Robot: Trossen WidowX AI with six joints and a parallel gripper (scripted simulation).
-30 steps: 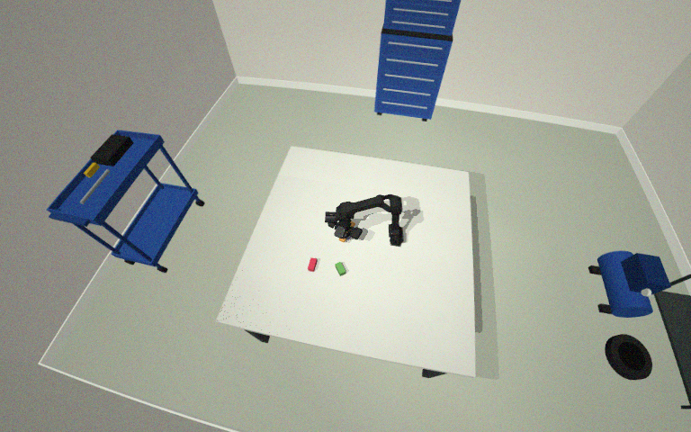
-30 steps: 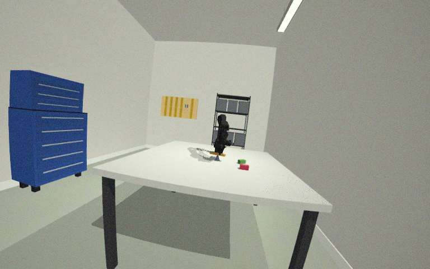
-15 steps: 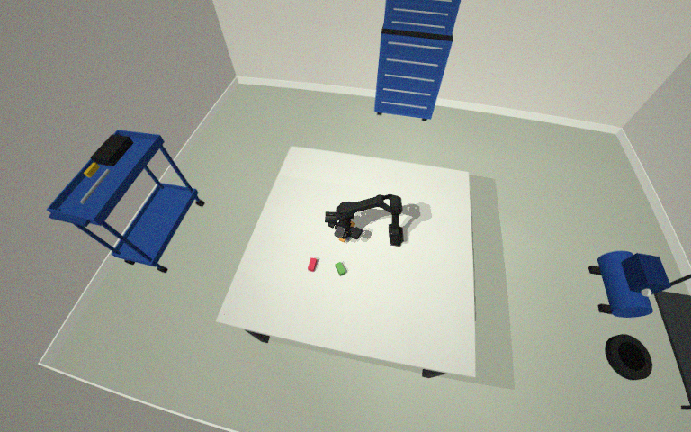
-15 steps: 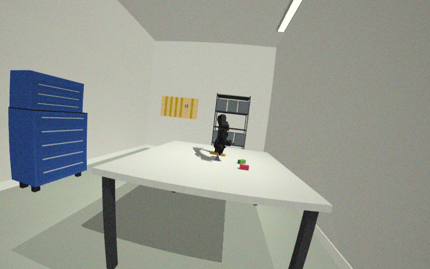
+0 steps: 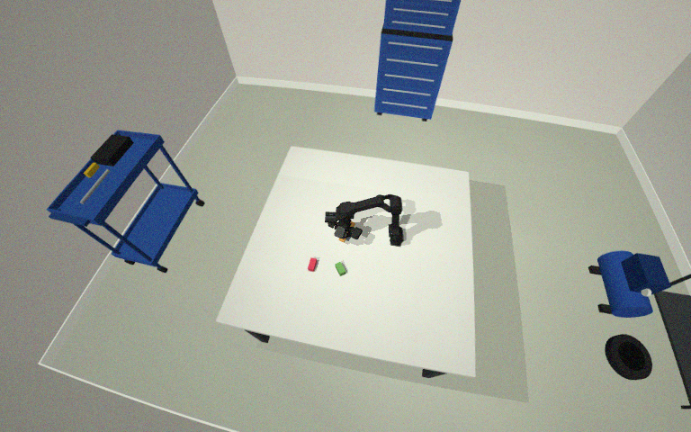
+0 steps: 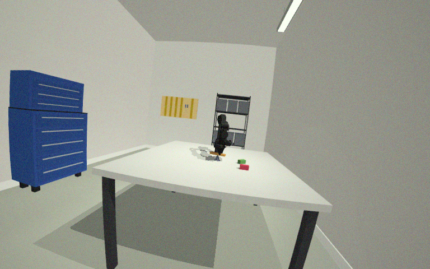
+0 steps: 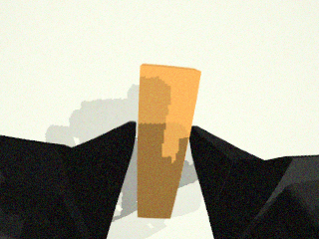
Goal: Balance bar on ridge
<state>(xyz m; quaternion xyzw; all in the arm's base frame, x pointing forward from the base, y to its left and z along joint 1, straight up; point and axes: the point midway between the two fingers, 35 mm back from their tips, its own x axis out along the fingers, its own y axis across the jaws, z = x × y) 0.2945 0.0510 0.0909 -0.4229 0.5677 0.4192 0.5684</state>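
The orange bar is 30 mm to the right of my gripper tip and 10 mm behind it. The rest, counted from my gripper tip: red block (200 mm to the left, 140 mm ahead, 40 mm below); then green block (190 mm to the left, 40 mm below, 10 mm behind).
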